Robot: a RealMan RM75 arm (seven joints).
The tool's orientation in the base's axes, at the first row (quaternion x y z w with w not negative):
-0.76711 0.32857 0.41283 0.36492
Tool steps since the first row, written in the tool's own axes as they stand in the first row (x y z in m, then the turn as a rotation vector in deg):
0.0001 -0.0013 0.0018 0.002 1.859 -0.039
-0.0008 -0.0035 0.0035 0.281 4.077 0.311
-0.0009 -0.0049 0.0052 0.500 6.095 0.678
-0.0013 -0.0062 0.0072 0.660 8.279 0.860
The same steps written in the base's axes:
0.0004 0.0021 -0.0004 -1.481 -0.995 -0.523
0.0011 0.0049 0.0003 -3.281 -1.909 -1.544
0.0015 0.0070 0.0002 -4.954 -2.694 -2.462
0.0016 0.0095 0.0001 -6.714 -3.706 -3.303

